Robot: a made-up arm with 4 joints.
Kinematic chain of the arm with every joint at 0, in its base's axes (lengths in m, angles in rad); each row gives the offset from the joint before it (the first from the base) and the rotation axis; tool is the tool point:
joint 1: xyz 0 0 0.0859 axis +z
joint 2: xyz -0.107 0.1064 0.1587 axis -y
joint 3: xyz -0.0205 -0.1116 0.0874 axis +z
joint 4: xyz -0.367 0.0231 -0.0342 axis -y
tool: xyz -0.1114 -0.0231 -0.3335
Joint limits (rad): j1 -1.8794..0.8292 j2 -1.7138..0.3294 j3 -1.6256..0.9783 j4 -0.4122..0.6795
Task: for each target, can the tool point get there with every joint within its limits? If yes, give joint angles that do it. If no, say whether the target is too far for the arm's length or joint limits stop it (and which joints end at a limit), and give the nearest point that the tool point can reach.
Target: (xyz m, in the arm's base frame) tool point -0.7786 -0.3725 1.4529
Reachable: no: too far | nearest point -0.4109 -0.1966 0.8015 | short by 0.768 m
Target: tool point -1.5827 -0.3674 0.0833
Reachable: no: too far | nearest point -0.7406 -0.1719 0.1752 | short by 0.869 m
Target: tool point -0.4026 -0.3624 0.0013
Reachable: yes | joints 0.4857 -0.1369 0.3395 0.2785
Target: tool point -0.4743 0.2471 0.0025
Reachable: yes | joints 0.4847 -0.2761 -1.3421 0.0645
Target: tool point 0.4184 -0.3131 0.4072
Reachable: no: joint limits stop it (at a limit: joint 1, joint 2, joint 3, joint 4) | nearest point 0.1957 -0.5342 0.6276 | short by 0.383 m
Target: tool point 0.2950 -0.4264 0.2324
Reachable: no: joint limits stop it (at a limit: joint 1, joint 2, joint 3) | nearest point 0.1145 -0.5797 -0.0875 | short by 0.398 m
